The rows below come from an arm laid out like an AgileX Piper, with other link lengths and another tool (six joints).
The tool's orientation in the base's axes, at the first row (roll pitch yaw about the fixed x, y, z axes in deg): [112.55, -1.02, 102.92]
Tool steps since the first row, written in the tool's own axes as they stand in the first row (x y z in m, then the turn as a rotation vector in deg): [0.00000, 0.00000, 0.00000, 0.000, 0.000, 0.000]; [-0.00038, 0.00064, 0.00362, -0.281, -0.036, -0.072]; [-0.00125, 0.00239, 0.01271, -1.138, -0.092, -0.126]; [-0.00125, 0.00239, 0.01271, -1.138, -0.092, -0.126]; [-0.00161, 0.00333, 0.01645, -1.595, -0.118, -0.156]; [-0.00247, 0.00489, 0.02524, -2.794, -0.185, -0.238]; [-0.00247, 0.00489, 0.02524, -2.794, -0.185, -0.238]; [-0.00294, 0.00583, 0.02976, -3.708, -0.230, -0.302]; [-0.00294, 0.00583, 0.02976, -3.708, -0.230, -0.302]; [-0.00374, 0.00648, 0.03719, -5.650, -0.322, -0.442]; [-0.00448, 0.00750, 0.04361, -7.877, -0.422, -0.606]
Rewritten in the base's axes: [0.00000, 0.00000, 0.00000, 0.000, 0.000, 0.000]; [0.00358, 0.00045, -0.00080, -0.015, -0.292, -0.011]; [0.01260, 0.00166, -0.00269, 0.106, -1.142, -0.057]; [0.01260, 0.00166, -0.00269, 0.106, -1.142, -0.057]; [0.01640, 0.00217, -0.00326, 0.172, -1.596, -0.078]; [0.02508, 0.00331, -0.00521, 0.341, -2.786, -0.129]; [0.02508, 0.00331, -0.00521, 0.341, -2.786, -0.129]; [0.02960, 0.00388, -0.00608, 0.471, -3.694, -0.163]; [0.02960, 0.00388, -0.00608, 0.471, -3.694, -0.163]; [0.03670, 0.00473, -0.00834, 0.744, -5.623, -0.228]; [0.04302, 0.00545, -0.00988, 1.057, -7.835, -0.298]
